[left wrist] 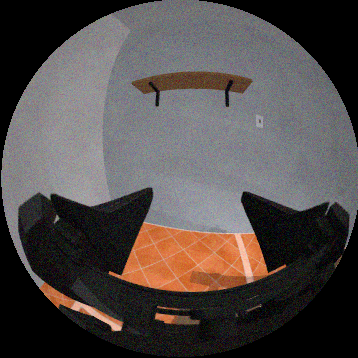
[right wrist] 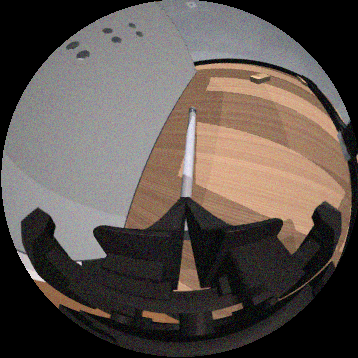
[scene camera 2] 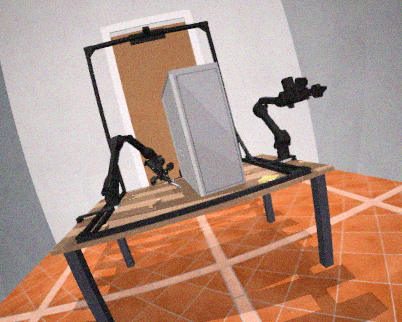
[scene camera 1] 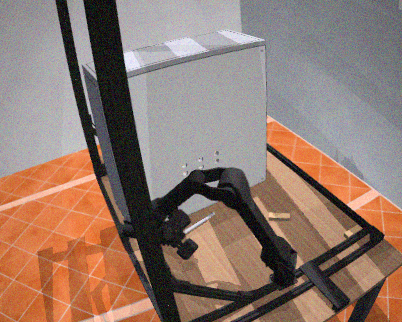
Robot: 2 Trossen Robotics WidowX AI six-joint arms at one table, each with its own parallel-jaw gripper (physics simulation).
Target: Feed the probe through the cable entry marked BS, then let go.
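Frame: origin at the left arm's base, x back, y left, z down, level; centimetres.
Seen in the pictures: left gripper, fingertip midpoint: (left wrist: 198,194) (scene camera 2: 319,88); right gripper, fingertip midpoint: (right wrist: 184,200) (scene camera 2: 171,182); left arm's base at its link origin: (scene camera 2: 284,157); right arm's base at its link origin: (scene camera 2: 113,204) (scene camera 1: 283,279).
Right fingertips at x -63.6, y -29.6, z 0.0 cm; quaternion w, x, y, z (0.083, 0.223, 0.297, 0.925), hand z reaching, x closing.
Note:
Offsets run from my right fingertips to a thing's top centre.
The probe @(dz -0.7, dx +1.5, dy +6.3 cm) (scene camera 1: 200,223) (scene camera 2: 175,184) (right wrist: 189,155), a thin pale rod, appears to lie on the table along the foot of the cabinet. In the right wrist view its far end points away from me. My right gripper (right wrist: 184,200) is shut with its fingertips together over the near part of the probe; a bit of the probe's dark part shows behind them, not gripped. The grey cabinet (scene camera 1: 210,110) (scene camera 2: 210,130) (right wrist: 75,125) has several small round entries in its side; their markings, BS included, are not legible. My left gripper (scene camera 2: 320,90) (left wrist: 198,194) is open and empty, high and away from the cabinet.
A small tan block @(dz +0.4, dx -12.5, dy +32.9 cm) (scene camera 1: 279,216) (right wrist: 260,78) lies on the table, another block @(dz +0.5, dx -35.4, dy +48.0 cm) (scene camera 1: 351,233) near the corner. A yellow item @(dz +0.8, dx +38.0, dy +51.9 cm) (scene camera 2: 268,178) lies on the cabinet's other side. A black frame post (scene camera 1: 107,75) rises in front of the cabinet. Black rails (scene camera 2: 200,210) edge the table.

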